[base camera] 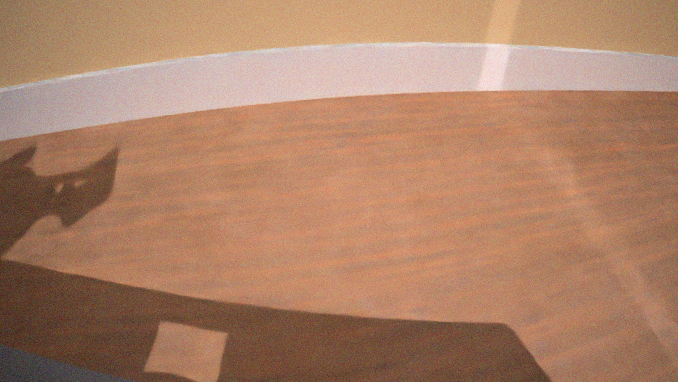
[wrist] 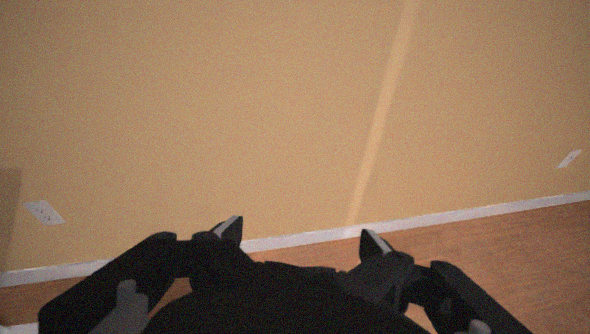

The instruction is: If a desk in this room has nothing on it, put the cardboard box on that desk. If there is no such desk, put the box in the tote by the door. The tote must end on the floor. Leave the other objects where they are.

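My gripper is open, with its two fingertips wide apart and nothing between them. It faces a yellow wall above the wooden floor. The cardboard box, the tote, the door and any desk do not show in the base camera view or in the wrist view.
A yellow wall with a white baseboard stands ahead. Two wall outlets show on it. A dark shadow lies on the wooden floor.
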